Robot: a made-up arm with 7 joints.
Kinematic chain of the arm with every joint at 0, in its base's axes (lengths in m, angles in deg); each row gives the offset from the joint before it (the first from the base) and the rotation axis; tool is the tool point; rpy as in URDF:
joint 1: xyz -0.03 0 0.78 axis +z
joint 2: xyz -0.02 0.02 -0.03 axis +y
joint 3: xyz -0.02 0 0.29 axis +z
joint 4: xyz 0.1 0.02 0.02 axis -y
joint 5: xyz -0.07 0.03 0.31 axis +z
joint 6: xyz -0.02 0.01 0 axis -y
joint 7: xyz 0.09 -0.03 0 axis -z
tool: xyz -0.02 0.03 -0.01 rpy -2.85 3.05 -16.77
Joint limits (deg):
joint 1: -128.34..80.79
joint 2: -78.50..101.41
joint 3: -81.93..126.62
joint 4: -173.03..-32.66
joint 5: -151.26..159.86
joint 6: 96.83..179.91
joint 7: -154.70..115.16
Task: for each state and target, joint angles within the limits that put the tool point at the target. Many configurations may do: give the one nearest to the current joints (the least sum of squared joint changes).
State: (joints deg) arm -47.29 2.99 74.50 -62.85 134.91 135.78 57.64
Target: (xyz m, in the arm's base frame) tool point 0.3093 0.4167 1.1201
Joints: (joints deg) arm -55.56 -14.26 92.84 -81.42 138.65 125.78 63.43
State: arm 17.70 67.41 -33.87 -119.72 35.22 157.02 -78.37
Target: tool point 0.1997 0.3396 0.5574
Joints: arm 52.19 50.26 2.74 -124.43 34.04 157.53 -75.51
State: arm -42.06 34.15 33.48 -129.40 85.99 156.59 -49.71
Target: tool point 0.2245 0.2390 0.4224
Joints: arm -7.41 85.86 36.03 -115.99 80.87 147.77 -45.97
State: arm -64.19 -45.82 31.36 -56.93 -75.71 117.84 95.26
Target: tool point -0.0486 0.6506 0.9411
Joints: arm -34.50 -76.00 60.40 -87.67 -87.55 135.32 87.79
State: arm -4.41 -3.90 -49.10 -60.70 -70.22 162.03 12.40
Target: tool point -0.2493 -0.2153 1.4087
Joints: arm 4.86 -34.02 -69.74 -40.97 -53.92 133.31 38.23
